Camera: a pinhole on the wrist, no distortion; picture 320 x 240 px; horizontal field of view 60.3 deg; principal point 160.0 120.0 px. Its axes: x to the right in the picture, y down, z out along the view. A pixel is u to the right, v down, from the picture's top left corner.
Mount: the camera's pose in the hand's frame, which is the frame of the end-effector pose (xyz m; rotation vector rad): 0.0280 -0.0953 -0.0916 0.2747 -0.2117 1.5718
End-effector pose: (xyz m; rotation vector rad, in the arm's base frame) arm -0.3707 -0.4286 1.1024 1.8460 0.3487 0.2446
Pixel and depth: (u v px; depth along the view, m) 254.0 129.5 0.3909
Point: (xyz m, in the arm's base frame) -0.2435 -0.6811 0.9235
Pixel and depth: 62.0 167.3 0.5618
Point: -0.3320 -0.6631 0.5507
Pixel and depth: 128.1 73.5 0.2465
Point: -0.2732 -0.4646 0.8747
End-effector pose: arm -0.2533 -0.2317 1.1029 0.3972 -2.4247 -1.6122
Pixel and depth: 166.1 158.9 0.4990
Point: -0.3285 0.0261 0.7334
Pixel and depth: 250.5 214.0 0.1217
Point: -0.2464 -0.2308 1.0004
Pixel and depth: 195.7 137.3 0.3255
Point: -0.3284 -0.0941 0.8717
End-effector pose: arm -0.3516 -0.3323 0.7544 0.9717 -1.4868 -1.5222
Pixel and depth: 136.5 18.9 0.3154
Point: -0.5986 -0.3950 0.5444
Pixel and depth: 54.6 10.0 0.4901
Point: -0.7431 -0.4279 0.3425
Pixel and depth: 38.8 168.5 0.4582
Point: -0.6094 -0.1837 0.3328
